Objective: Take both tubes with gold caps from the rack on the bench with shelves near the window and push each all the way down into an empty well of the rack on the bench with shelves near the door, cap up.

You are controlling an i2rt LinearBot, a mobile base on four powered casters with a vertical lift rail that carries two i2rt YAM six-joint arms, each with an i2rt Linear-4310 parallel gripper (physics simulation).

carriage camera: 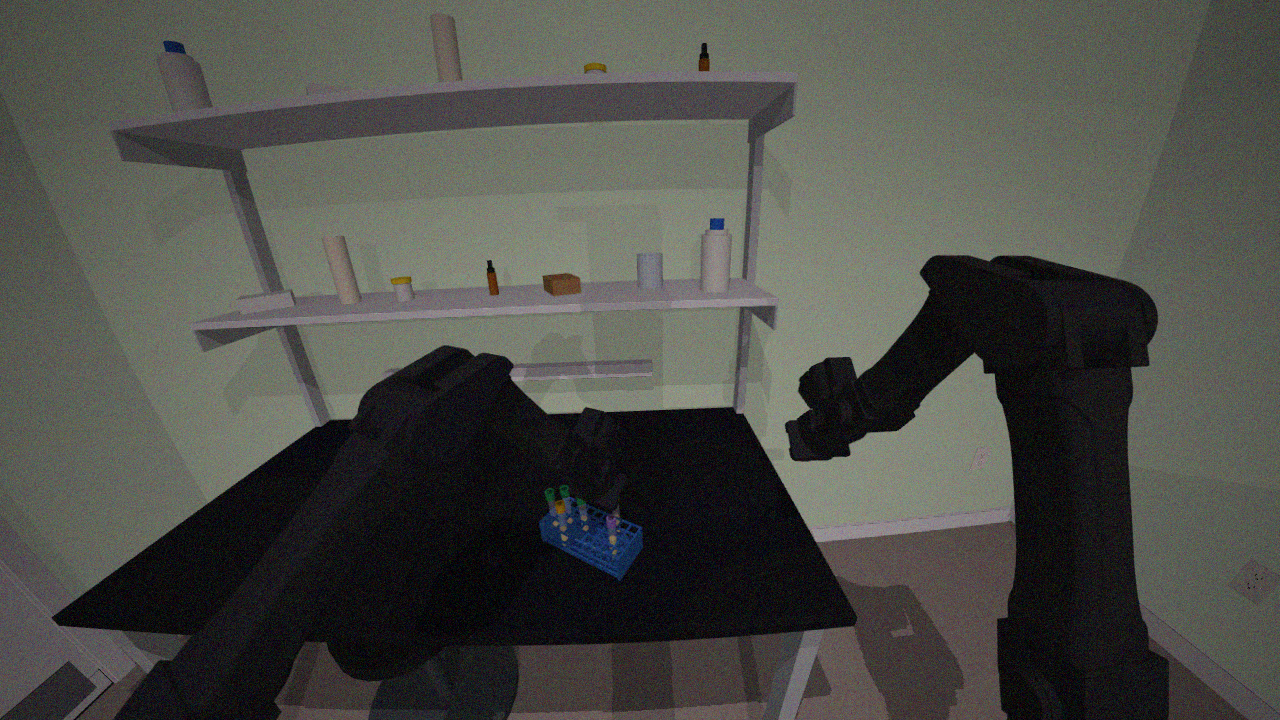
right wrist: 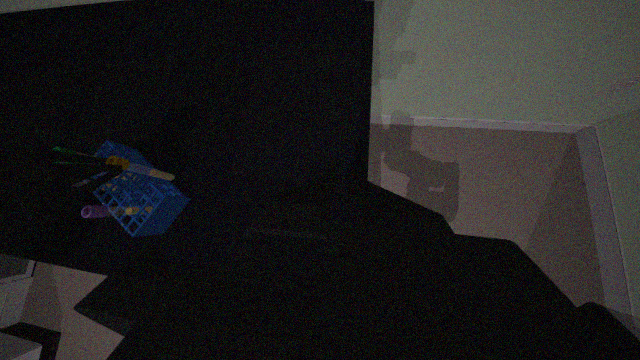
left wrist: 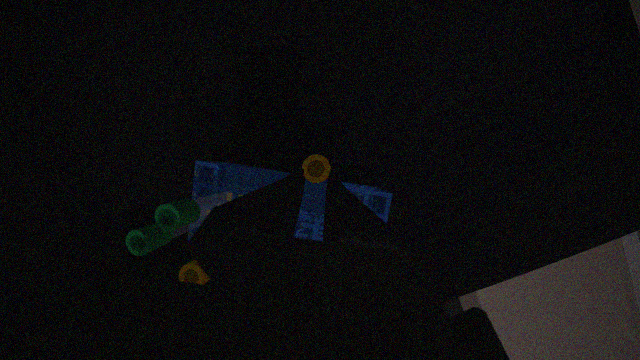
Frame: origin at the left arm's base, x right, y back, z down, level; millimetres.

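Seen in the pictures: left gripper, fingertip midpoint: (carriage camera: 613,497) (right wrist: 118,165) (left wrist: 316,175); right gripper, fingertip midpoint: (carriage camera: 796,449) (right wrist: 342,178).
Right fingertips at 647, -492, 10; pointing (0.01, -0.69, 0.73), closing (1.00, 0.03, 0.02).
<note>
Pixels of each thing's top centre, then the offset from my right fingertips to it, as dx, dy, dz. "pt": a spot on its surface instead. Level surfaces: height alone.
- blue rack, surface spot: (left wrist: 311,215) pt -396, +23, +180
- second gold-capped tube, middle of its top: (left wrist: 192,280) (carriage camera: 559,503) -472, +16, +90
- purple-capped tube, middle of its top: (carriage camera: 611,517) (right wrist: 86,210) -368, +56, +90
- black bench, its level: dz +209
- lower shelf, its level: dz -248
- brown box, surface spot: (carriage camera: 561,284) pt -490, -370, -276
My left gripper (carriage camera: 615,495) is shut on a gold-capped tube (left wrist: 316,168) (right wrist: 150,171), held cap up near the blue rack (carriage camera: 619,565) (left wrist: 311,215) (right wrist: 172,215). In the right wrist view the whole tube shows, its rounded end above the rack's far edge; I cannot tell whether it is over a well. A second gold-capped tube (carriage camera: 561,508) (left wrist: 192,274) stands in the rack, beside green-capped tubes (carriage camera: 549,495) (left wrist: 167,216). A purple-capped tube (carriage camera: 612,522) (right wrist: 94,211) stands near the other end. My right gripper (carriage camera: 793,441) is shut and empty, right of the bench.
The rack stands on a black bench (carriage camera: 716,573). Behind it are a lower shelf (carriage camera: 447,307) and an upper shelf (carriage camera: 501,102) bearing bottles, jars and a brown box (carriage camera: 561,284). A round dark stool seat (carriage camera: 483,680) shows under the bench's front. My left arm spans the bench's left part.
</note>
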